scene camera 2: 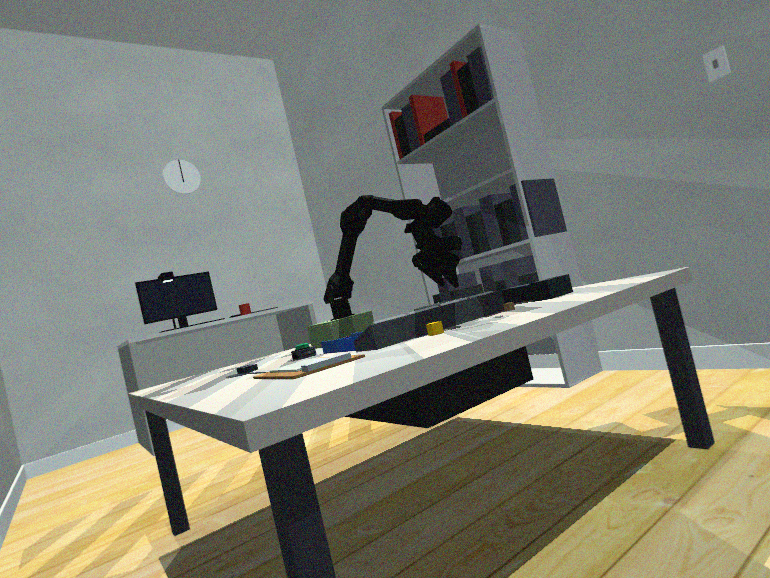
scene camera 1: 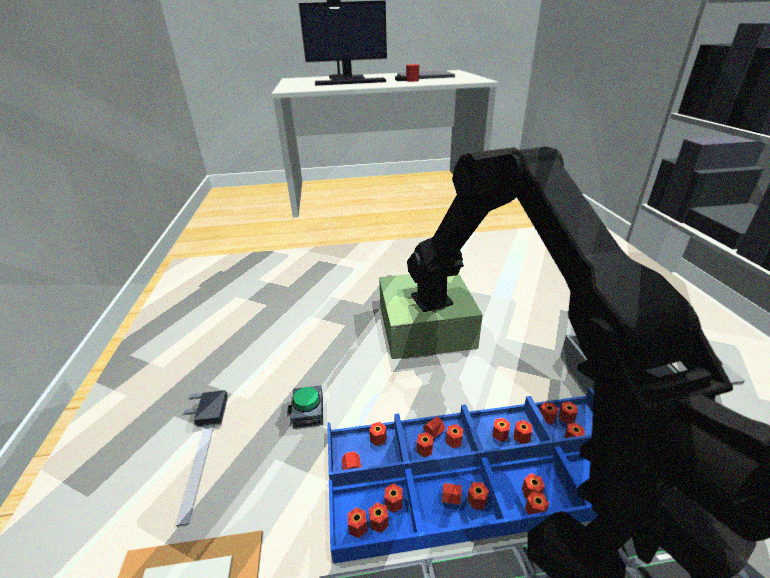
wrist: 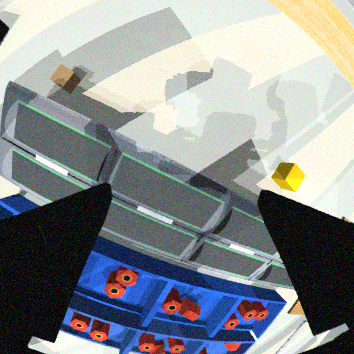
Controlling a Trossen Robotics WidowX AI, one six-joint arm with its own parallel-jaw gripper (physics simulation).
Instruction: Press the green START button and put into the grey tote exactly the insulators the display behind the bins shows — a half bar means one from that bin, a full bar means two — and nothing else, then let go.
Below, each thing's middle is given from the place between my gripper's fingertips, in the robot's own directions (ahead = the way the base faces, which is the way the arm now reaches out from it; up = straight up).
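From my hand: grey hand tool (scene camera 1: pixel 211 407), 41 cm to the right, 39 cm behind, 9 cm below; wooden board (scene camera 1: pixel 246 547), 42 cm to the right, 12 cm behind, 9 cm below; display (scene camera 2: pixel 376 336), 7 cm below, 5 cm to the right, 4 cm behind. Nearest to my hand of the things named here, going by their middles: the display.
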